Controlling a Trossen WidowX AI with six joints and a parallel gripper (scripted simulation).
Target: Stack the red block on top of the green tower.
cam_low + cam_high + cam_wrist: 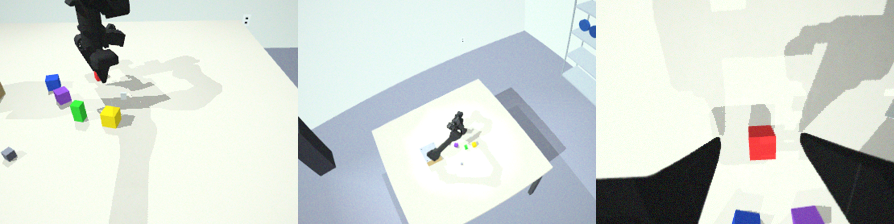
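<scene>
Right now the red block is right at my gripper tip. Also, from my gripper tip: purple block (100 mm to the right, 80 mm behind, 10 mm above); then tiny pale cube (100 mm to the right, 70 mm ahead); then blue block (120 mm behind, 40 mm to the right, 10 mm above).
</scene>
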